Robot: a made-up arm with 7 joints. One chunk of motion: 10 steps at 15 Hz.
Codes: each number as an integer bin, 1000 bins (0 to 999) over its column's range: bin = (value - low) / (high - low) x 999, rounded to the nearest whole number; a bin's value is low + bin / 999 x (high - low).
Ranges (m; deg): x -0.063..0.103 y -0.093..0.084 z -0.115..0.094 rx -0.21..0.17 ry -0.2..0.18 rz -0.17..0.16
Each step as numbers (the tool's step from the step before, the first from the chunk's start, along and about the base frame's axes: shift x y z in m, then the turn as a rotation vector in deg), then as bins.
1 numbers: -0.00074 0.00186 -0.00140 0.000 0.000 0.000
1 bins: 375 535 543 552 526 515
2 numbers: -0.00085 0.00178 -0.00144 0.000 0.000 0.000
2 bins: 374 535 543 552 526 515
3 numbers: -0.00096 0.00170 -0.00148 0.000 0.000 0.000
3 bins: 373 534 543 552 526 515
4 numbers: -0.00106 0.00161 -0.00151 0.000 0.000 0.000
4 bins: 373 534 542 552 526 515
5 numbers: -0.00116 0.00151 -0.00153 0.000 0.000 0.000
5 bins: 372 533 542 552 526 515
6 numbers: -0.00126 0.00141 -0.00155 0.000 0.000 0.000
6 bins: 372 533 542 552 526 515
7 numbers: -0.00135 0.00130 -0.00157 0.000 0.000 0.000
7 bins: 371 532 542 552 526 515
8 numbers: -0.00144 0.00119 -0.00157 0.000 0.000 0.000
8 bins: 370 532 542 552 526 515
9 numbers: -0.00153 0.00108 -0.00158 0.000 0.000 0.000
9 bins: 370 531 542 552 526 515
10 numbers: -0.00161 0.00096 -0.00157 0.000 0.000 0.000
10 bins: 369 530 542 552 526 515
